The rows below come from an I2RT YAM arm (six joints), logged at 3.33 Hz.
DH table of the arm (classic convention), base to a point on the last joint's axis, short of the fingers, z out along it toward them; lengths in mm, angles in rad. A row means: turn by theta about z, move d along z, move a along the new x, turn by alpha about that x. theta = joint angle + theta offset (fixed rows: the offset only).
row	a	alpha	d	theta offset
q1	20	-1.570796	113.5	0
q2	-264	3.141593	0	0
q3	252.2	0	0	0.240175
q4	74	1.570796	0	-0.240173
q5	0	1.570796	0	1.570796
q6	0	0	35.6	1.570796
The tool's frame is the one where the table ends.
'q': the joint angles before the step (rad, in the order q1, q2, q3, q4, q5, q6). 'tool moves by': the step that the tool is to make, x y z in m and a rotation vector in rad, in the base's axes. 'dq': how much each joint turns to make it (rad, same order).
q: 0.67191, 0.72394, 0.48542, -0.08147, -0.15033, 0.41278
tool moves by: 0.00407, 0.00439, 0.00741, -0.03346, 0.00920, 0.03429
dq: 0.00002, 0.04066, 0.05205, -0.04447, -0.02560, -0.03104
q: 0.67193, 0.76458, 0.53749, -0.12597, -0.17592, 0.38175
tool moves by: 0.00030, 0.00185, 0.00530, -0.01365, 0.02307, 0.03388
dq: 0.00072, 0.01531, 0.03591, -0.04879, -0.03227, -0.00862
